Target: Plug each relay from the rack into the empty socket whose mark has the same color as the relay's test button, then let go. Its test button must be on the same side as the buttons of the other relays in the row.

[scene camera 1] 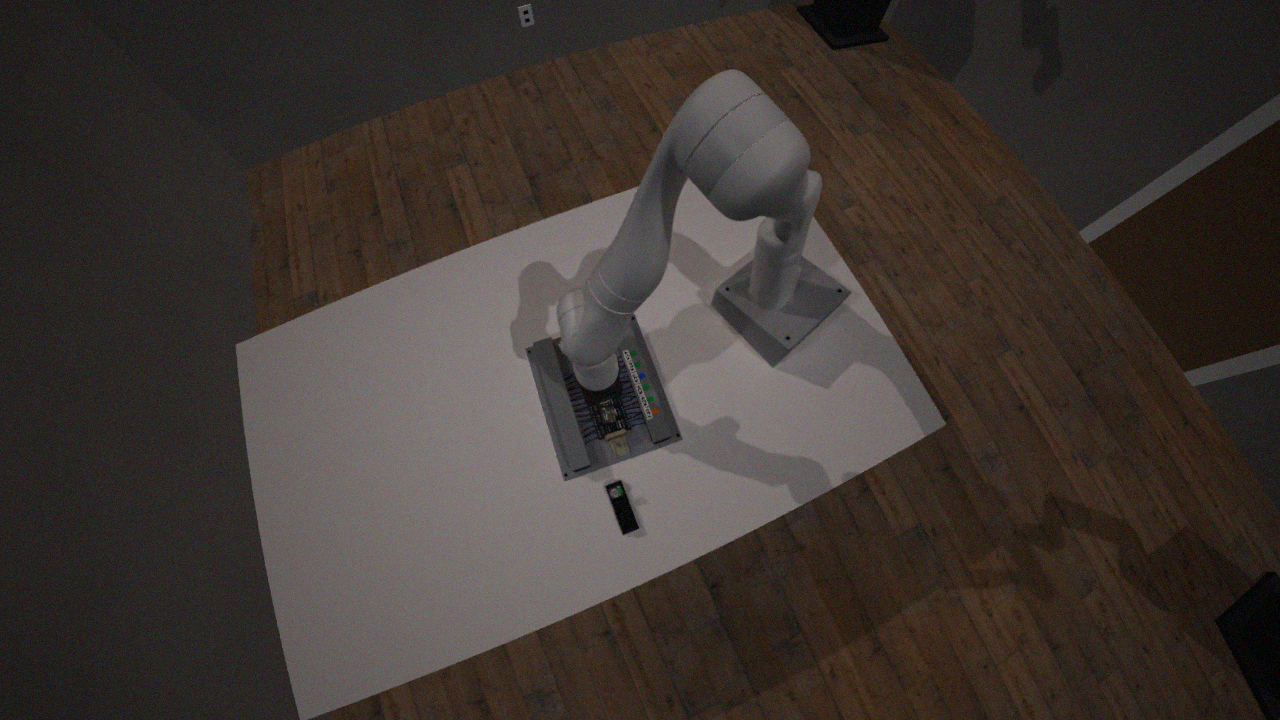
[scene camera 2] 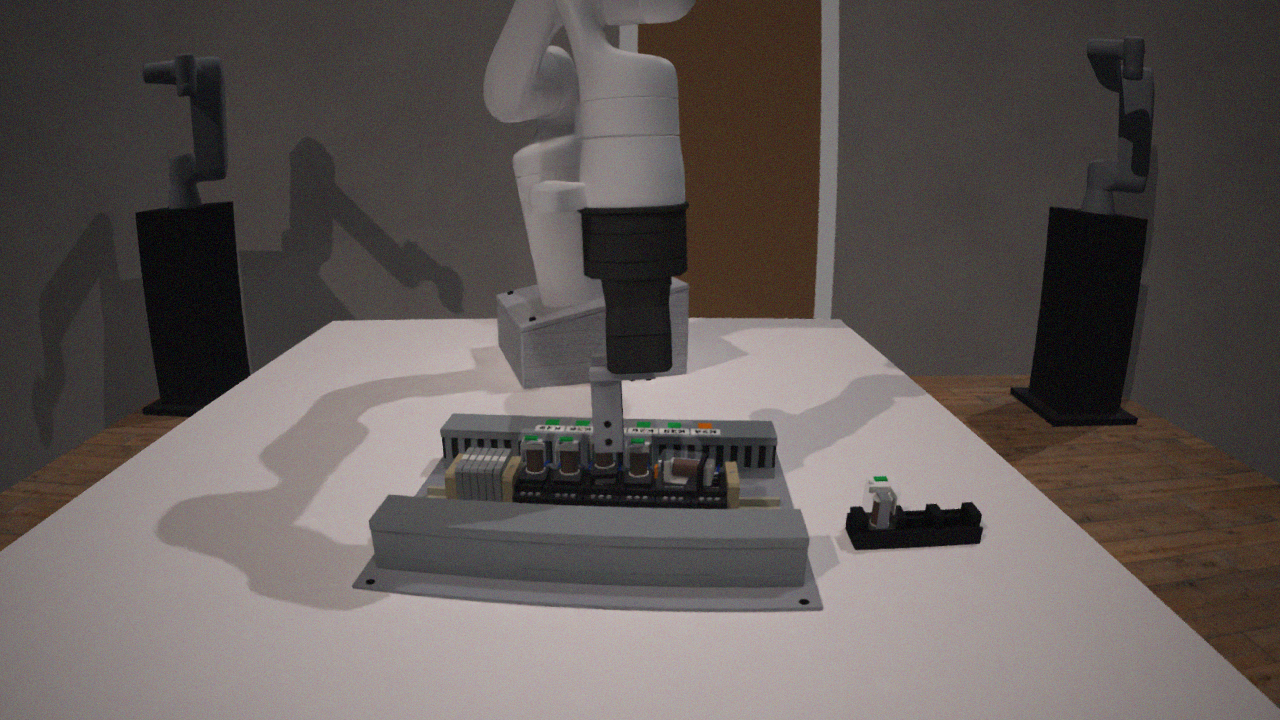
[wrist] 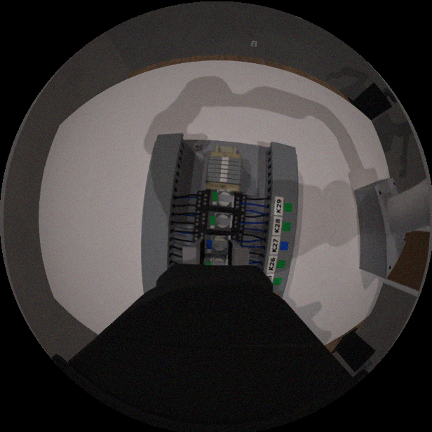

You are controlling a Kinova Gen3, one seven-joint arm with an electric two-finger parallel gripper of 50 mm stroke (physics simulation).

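Places are measured from the arm's base along level axes (x right, y back, z down), in millimetres.
Pixels of known places: gripper, between the fingertips: (scene camera 2: pixel 609 442); arm's base, origin of its link: (scene camera 1: pixel 768 292) (scene camera 2: pixel 576 296).
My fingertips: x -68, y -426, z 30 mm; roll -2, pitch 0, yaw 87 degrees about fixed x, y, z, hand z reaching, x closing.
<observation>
Ahead of a thing's pixels: the offset from my fingertips to its middle. Level surfaces: height alone.
My gripper (scene camera 2: pixel 606 450) (wrist: pixel 216 248) is shut on the blue-button relay {dx +5, dy +0, dz +9 mm} (scene camera 2: pixel 605 462) (wrist: pixel 218 244), upright at the socket beside the K27 label and blue mark (wrist: pixel 284 245). Its button faces left in the wrist view, like those of the green-button relays (wrist: pixel 223 198) (wrist: pixel 222 220). Its base is near its neighbours' height; full seating is hidden. Another green-button relay {dx -22, dy +0, dz +16 mm} (scene camera 2: pixel 639 458) stands beside it. A relay {dx -59, dy -2, dz +22 mm} (scene camera 2: pixel 686 470) (scene camera 1: pixel 609 411) lies on its side over the sockets near the orange mark {dx -80, dy +94, dz +21 mm} (scene camera 2: pixel 704 425) (scene camera 1: pixel 655 410). A green-button relay {dx -208, dy -42, dz +38 mm} (scene camera 2: pixel 880 503) (scene camera 1: pixel 616 490) stands in the black rack {dx -240, dy -42, dz +53 mm} (scene camera 2: pixel 921 534) (scene camera 1: pixel 626 517).
Grey wiring ducts {dx +12, dy -88, dz +41 mm} (scene camera 2: pixel 590 541) (wrist: pixel 156 215) (wrist: pixel 295 175) flank the row. Terminal blocks {dx +98, dy +3, dz +36 mm} (scene camera 2: pixel 481 476) (wrist: pixel 224 171) stand at one end of the row, and a beige end clamp {dx -96, dy -2, dz +39 mm} (scene camera 2: pixel 732 484) at the other. The arm's base (scene camera 1: pixel 781 307) stands on the white table top {dz +65 mm} (scene camera 1: pixel 358 501).
</observation>
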